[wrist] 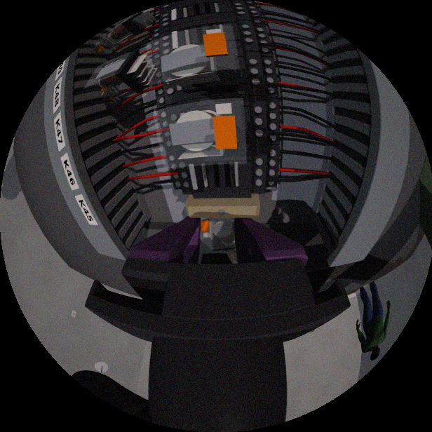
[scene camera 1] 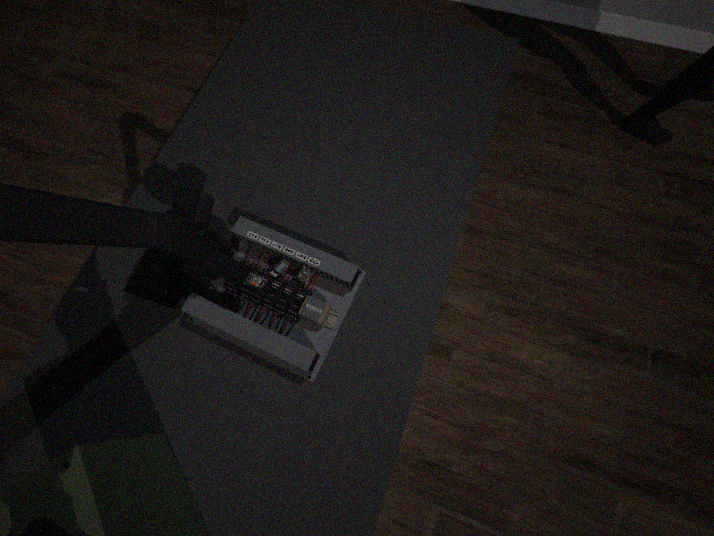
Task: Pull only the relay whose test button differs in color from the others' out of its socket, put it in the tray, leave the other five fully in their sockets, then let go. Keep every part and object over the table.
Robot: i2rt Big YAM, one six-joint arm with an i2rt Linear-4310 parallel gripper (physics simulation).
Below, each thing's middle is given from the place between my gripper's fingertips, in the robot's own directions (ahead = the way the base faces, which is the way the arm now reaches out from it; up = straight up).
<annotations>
Now: the beige end block [wrist: 196,207] 10 mm behind my hand, 20 mm to the right of it and 10 mm above it.
</annotations>
